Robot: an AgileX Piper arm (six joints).
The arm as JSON. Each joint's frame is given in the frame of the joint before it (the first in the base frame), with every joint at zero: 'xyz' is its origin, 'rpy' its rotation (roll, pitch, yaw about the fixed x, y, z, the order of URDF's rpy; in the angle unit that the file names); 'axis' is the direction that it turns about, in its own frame. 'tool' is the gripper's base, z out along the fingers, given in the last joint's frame.
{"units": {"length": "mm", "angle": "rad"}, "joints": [
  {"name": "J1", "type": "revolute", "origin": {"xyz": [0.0, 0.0, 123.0], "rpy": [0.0, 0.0, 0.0]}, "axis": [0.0, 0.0, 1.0]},
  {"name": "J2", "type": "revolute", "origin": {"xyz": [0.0, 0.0, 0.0], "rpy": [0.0, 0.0, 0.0]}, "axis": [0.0, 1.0, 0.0]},
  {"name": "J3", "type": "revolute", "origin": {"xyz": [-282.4, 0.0, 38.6], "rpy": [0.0, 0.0, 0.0]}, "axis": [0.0, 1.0, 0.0]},
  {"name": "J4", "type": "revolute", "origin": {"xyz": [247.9, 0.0, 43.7], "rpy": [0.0, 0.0, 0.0]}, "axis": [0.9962, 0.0, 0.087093]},
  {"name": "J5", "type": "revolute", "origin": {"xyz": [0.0, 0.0, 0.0], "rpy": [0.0, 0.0, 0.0]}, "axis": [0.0, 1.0, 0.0]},
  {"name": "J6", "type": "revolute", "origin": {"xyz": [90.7, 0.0, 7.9], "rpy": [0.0, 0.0, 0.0]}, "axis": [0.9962, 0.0, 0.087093]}
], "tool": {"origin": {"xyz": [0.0, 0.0, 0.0], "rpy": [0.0, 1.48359, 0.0]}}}
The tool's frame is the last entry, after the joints.
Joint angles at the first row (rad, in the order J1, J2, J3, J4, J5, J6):
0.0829, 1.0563, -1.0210, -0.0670, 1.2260, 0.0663
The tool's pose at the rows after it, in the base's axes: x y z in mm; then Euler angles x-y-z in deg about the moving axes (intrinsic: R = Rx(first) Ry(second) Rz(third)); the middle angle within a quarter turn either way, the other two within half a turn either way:
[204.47 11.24 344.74 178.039 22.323 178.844]
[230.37 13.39 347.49 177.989 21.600 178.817]
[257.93 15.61 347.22 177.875 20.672 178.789]
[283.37 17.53 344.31 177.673 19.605 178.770]
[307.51 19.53 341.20 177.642 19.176 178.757]
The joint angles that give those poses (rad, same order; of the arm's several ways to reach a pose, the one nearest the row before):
0.0829, 1.1535, -1.1069, -0.0670, 1.2260, 0.0664
0.0829, 1.2497, -1.1905, -0.0670, 1.2260, 0.0663
0.0829, 1.3512, -1.2775, -0.0678, 1.2278, 0.0663
0.0829, 1.4453, -1.3584, -0.0699, 1.2335, 0.0663
0.0829, 1.5323, -1.4391, -0.0699, 1.2348, 0.0663

